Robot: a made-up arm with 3 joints. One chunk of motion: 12 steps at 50 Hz.
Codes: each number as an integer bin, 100 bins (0 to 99) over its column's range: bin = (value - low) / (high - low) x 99, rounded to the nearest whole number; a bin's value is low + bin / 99 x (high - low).
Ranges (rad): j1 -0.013..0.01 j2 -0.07..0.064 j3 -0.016..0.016
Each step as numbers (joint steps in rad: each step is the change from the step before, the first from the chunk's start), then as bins.
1 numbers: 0.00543 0.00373 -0.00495
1 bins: 79 54 34
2 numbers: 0.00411 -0.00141 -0.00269
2 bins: 74 51 41
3 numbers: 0.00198 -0.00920 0.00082
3 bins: 64 45 52
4 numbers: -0.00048 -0.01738 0.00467
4 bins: 54 39 64
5 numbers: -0.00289 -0.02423 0.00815
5 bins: 44 34 75
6 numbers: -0.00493 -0.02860 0.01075
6 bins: 35 31 83
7 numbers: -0.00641 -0.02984 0.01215
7 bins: 28 30 87
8 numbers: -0.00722 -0.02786 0.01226
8 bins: 25 31 87
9 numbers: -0.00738 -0.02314 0.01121
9 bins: 24 35 84
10 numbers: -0.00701 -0.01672 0.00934
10 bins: 26 39 78
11 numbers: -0.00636 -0.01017 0.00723
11 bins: 29 44 72
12 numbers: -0.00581 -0.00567 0.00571
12 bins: 31 48 67
